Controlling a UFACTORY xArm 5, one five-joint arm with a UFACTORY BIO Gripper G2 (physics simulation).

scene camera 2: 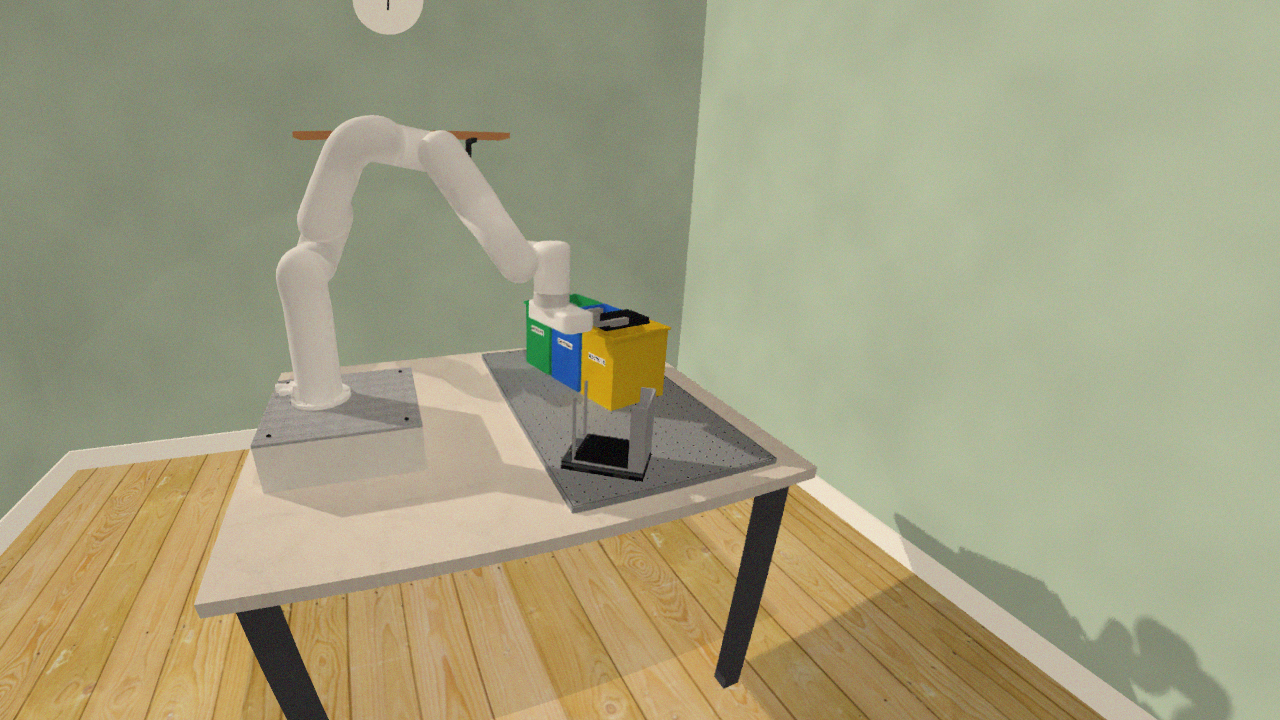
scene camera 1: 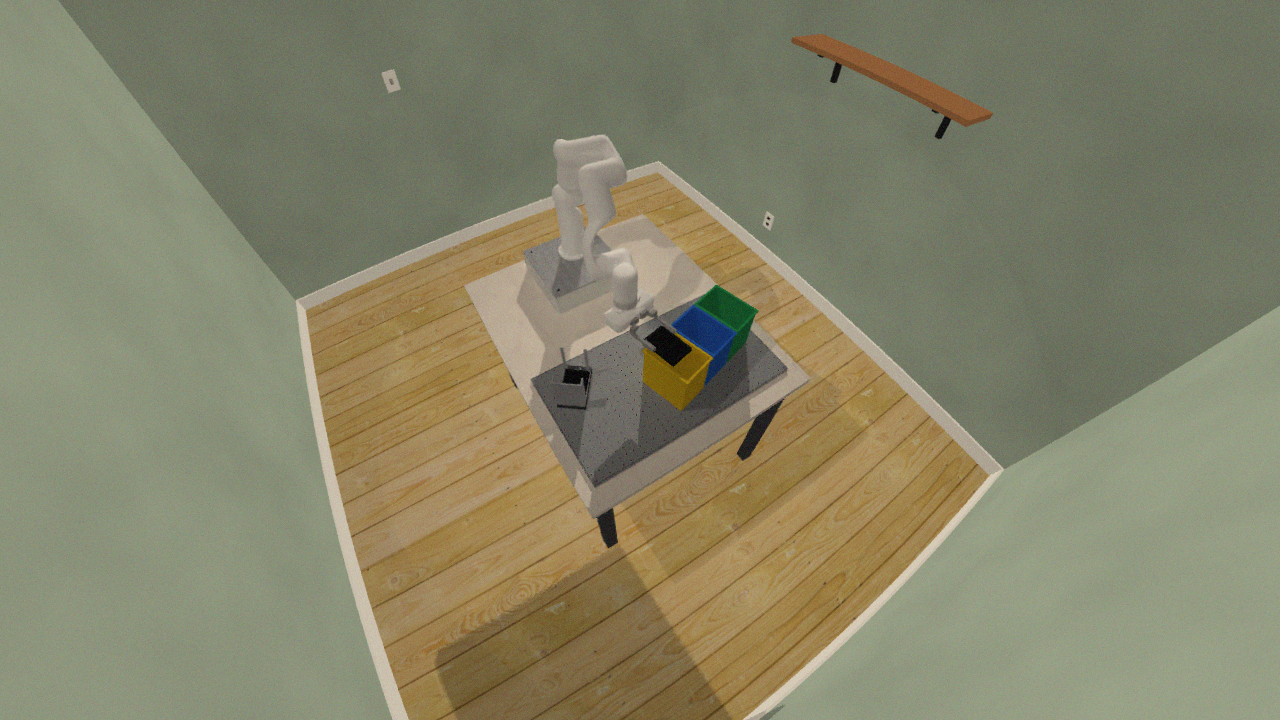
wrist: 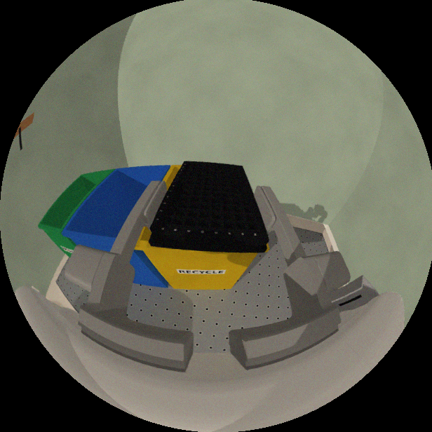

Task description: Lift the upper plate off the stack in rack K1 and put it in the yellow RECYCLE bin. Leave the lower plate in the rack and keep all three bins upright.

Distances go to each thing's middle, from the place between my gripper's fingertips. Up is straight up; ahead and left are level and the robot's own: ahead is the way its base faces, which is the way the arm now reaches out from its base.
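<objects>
From my hand: yellow recycle bin (scene camera 2: 617, 363), 120 mm below, 40 mm ahead, 20 mm to the left; green bin (scene camera 1: 736, 314), 120 mm below, 30 mm behind, 280 mm to the left; blue bin (scene camera 1: 713, 337), 120 mm below, 10 mm ahead, 150 mm to the left.
</objects>
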